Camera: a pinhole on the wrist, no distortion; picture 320 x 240 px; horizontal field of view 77.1 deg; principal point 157.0 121.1 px. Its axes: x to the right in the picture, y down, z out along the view. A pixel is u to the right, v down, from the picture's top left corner.
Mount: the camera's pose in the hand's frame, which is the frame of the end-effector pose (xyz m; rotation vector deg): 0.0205 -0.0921 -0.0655 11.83 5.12 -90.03
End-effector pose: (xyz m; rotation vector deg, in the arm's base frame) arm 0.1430 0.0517 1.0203 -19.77 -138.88 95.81
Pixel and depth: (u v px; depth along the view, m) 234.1 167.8 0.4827
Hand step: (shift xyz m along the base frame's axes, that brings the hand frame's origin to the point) -0.2296 -0.4380 0.2090
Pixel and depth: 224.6 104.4 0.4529
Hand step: -0.0756 -0.4363 0.1817
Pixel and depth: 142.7 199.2 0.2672
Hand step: -0.1678 -0.1982 0.0448
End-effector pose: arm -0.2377 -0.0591 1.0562 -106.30 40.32 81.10
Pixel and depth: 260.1 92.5 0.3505
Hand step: 0.0980 0.3955 0.0789
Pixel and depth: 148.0 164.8 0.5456
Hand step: -0.1292 0.4846 -0.1419
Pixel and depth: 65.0 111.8 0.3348
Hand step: -0.1741 0.2311 -0.0286
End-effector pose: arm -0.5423 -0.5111 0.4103 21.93 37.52 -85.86
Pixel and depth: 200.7 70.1 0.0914
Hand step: -0.1230 -0.0116 0.0406
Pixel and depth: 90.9 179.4 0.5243
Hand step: 0.0508 -0.4072 0.3024
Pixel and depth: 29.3 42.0 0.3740
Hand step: 0.1348 -0.0786 0.3419
